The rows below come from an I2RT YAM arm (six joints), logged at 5 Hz.
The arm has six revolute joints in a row. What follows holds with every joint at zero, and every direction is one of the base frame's.
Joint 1 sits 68 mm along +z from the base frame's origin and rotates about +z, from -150 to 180 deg.
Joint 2 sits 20 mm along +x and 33.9 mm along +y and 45.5 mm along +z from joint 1 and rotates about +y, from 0 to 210 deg.
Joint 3 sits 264 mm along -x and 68.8 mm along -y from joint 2 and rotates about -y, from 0 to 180 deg.
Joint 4 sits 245 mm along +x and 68.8 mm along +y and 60 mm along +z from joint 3 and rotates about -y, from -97 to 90 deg.
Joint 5 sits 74 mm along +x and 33.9 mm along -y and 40.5 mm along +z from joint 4 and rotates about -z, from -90 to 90 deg.
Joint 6 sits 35.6 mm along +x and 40.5 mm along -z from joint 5 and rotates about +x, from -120 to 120 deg.
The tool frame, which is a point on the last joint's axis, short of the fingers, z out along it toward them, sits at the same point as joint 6; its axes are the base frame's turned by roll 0, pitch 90 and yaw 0 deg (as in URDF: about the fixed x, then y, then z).
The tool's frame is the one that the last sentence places.
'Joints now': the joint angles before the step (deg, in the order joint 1, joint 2, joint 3, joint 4, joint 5, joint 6). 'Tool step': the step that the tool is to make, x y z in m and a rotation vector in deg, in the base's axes. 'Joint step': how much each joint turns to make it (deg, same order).
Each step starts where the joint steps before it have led.
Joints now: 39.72, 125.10, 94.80, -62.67, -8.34, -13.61
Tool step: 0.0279, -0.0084, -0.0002, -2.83, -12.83, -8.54
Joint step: -2.41, 0.03, -0.01, 8.67, 10.34, 5.89
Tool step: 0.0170, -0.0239, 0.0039, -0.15, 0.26, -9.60
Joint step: -3.92, 0.00, 0.93, -1.46, 0.51, 5.67
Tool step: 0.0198, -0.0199, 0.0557, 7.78, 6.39, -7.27
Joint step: -4.46, 0.00, 12.83, -14.13, -9.71, 3.59
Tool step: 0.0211, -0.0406, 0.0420, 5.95, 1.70, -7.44
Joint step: -6.56, -0.09, 9.21, -8.02, -6.01, 1.38
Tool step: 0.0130, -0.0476, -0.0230, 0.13, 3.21, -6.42
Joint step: -6.66, -0.01, -5.21, 2.17, -1.18, -0.17
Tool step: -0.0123, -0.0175, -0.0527, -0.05, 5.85, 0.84
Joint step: -2.00, -0.01, -12.15, 5.70, -1.38, -2.97
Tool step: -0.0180, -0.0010, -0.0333, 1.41, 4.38, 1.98
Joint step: 0.29, 0.00, -8.16, 3.65, -2.21, -2.05
